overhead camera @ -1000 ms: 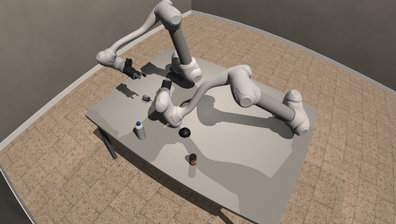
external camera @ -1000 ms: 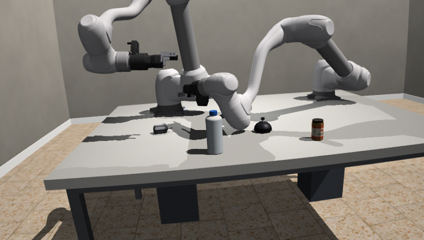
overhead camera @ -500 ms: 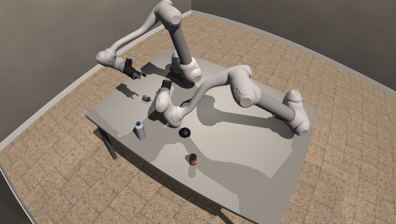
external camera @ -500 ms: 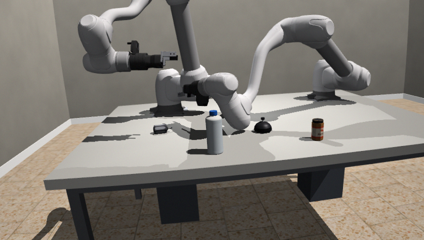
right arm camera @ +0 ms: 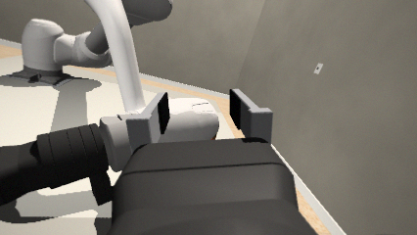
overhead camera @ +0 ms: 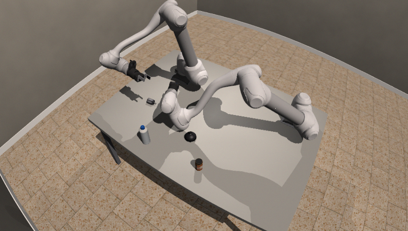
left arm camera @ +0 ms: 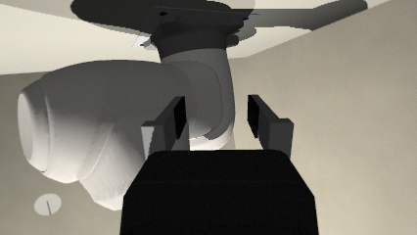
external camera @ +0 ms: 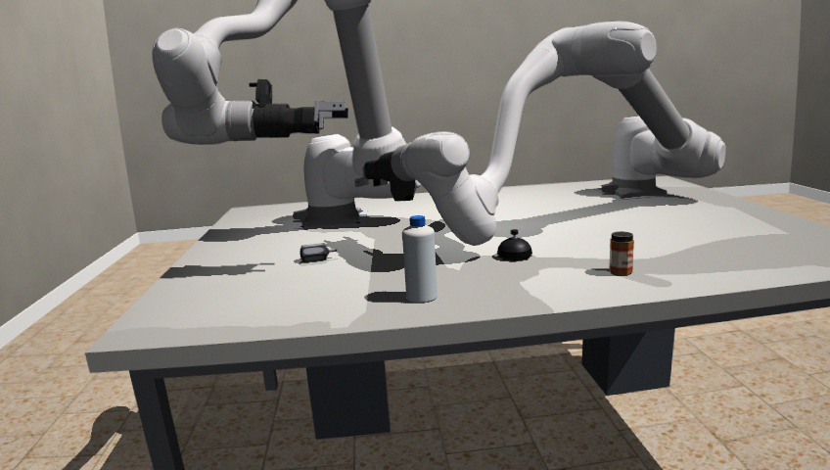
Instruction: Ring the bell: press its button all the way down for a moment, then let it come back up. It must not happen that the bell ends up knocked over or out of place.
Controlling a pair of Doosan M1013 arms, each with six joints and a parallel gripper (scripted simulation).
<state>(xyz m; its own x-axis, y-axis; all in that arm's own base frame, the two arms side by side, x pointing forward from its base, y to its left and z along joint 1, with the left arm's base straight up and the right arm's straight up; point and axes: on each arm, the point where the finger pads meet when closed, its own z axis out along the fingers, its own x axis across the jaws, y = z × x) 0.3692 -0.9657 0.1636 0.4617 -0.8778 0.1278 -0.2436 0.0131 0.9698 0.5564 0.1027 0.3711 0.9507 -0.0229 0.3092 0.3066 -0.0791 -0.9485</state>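
My right hand is 40 mm short of the bell button, 390 mm to the right of it and 320 mm above it. The rest, counted from my right hand: spice jar: 230 mm ahead, 570 mm to the left, 330 mm below; white bottle: 240 mm ahead, 130 mm to the left, 290 mm below; black domed bell: 40 mm ahead, 390 mm to the left, 330 mm below.
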